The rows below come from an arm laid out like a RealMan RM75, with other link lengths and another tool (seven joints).
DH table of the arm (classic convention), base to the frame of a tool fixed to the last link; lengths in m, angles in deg. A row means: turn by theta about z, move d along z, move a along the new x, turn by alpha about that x. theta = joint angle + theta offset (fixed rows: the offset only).
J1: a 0; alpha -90; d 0.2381; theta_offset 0
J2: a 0; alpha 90; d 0; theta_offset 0
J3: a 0; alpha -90; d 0.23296; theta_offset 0
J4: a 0; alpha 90; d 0; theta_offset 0
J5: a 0; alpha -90; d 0.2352; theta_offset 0
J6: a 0; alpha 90; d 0; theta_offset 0
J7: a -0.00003; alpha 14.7; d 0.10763; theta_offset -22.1
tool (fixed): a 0; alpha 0; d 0.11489; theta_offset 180
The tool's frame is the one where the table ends.
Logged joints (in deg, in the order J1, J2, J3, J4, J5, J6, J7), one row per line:
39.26 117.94 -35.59 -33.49 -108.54 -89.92 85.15
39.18 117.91 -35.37 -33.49 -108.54 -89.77 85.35
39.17 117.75 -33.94 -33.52 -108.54 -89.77 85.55
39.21 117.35 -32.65 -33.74 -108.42 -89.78 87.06
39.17 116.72 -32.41 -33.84 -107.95 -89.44 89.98
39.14 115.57 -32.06 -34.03 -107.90 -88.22 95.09
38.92 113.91 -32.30 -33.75 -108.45 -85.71 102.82
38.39 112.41 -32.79 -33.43 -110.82 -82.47 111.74
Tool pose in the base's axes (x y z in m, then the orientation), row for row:
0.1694 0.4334 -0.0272 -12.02 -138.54 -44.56
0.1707 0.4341 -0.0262 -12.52 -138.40 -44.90
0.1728 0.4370 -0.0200 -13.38 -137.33 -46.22
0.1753 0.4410 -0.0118 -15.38 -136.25 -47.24
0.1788 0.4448 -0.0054 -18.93 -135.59 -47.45
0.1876 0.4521 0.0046 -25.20 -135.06 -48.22
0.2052 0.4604 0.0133 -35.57 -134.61 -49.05
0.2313 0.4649 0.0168 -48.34 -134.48 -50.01
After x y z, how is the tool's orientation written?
As a rotation vector, in degrees.
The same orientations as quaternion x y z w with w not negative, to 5 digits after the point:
-0.07872 -0.90735 -0.29184 0.29216
-0.08199 -0.90638 -0.29405 0.29205
-0.08782 -0.90134 -0.30335 0.29641
-0.10115 -0.89607 -0.31068 0.30050
-0.12456 -0.89221 -0.31223 0.30158
-0.16533 -0.88610 -0.31636 0.29565
-0.23140 -0.87571 -0.31910 0.27884
-0.30939 -0.86071 -0.32008 0.24698

